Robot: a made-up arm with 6 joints. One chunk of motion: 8 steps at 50 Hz.
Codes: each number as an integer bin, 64 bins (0 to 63) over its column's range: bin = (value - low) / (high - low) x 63, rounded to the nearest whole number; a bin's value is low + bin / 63 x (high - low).
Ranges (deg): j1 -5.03..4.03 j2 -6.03..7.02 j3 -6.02..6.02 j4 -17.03..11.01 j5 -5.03..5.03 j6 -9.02..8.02
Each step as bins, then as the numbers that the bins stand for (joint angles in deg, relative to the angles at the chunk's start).
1 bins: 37 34 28 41 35 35
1 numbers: 0.29 1.01 -0.67 1.22 0.56 0.45
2 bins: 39 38 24 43 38 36
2 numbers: 0.58 1.84 -1.43 2.11 1.04 0.72
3 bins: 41 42 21 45 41 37
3 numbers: 0.87 2.67 -2.01 3.00 1.52 0.99
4 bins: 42 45 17 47 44 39
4 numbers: 1.01 3.29 -2.77 3.89 2.00 1.53
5 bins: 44 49 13 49 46 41
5 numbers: 1.30 4.12 -3.54 4.78 2.32 2.07
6 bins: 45 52 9 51 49 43
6 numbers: 1.44 4.74 -4.30 5.67 2.79 2.61
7 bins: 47 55 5 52 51 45
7 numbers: 1.73 5.36 -5.06 6.11 3.11 3.15
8 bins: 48 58 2 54 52 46
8 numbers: 1.87 5.98 -5.64 7.00 3.27 3.42
